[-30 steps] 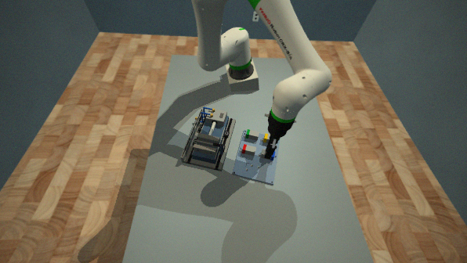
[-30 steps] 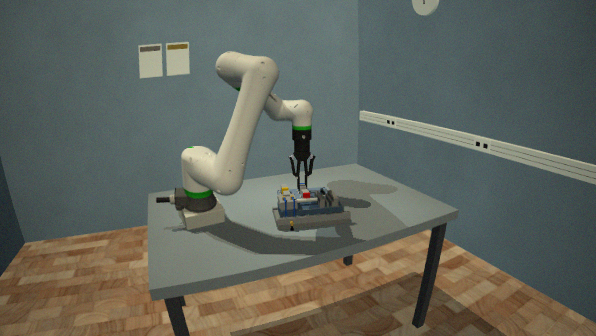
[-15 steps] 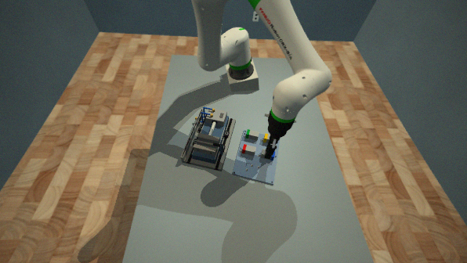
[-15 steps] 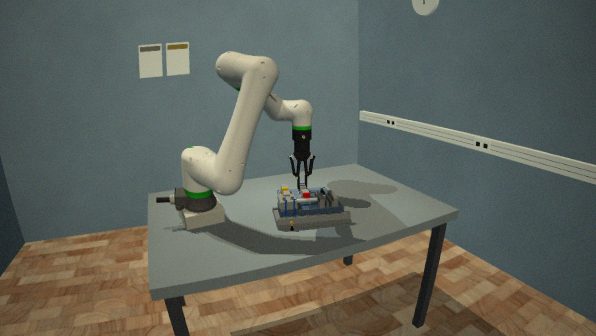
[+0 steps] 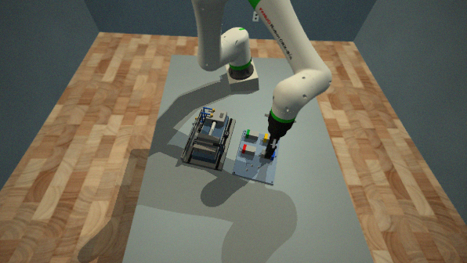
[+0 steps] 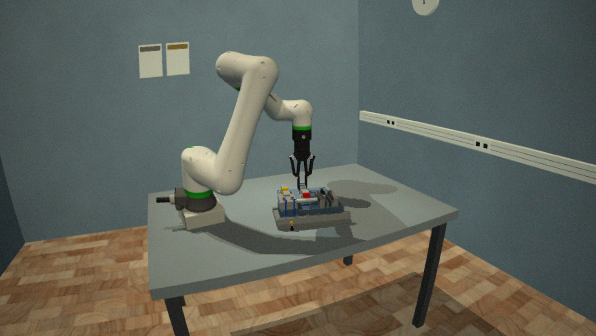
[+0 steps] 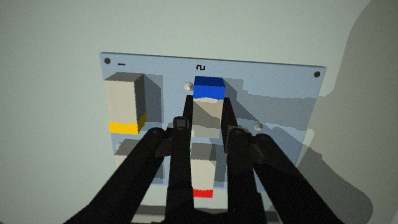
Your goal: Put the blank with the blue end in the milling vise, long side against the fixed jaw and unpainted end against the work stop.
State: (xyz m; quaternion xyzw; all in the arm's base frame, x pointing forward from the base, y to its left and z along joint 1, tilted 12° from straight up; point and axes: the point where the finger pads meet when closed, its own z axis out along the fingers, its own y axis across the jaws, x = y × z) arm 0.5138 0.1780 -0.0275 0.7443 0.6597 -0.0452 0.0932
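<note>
Right now the plate is 50 mm to the right of my hand and 60 mm below it. From my hand the other things lie so: yellow-ended blank (90 mm behind, 10 mm to the left, 30 mm below); red-ended blank (10 mm behind, 90 mm to the right, 30 mm below); green-ended blank (100 mm behind, 80 mm to the right, 30 mm below).
</note>
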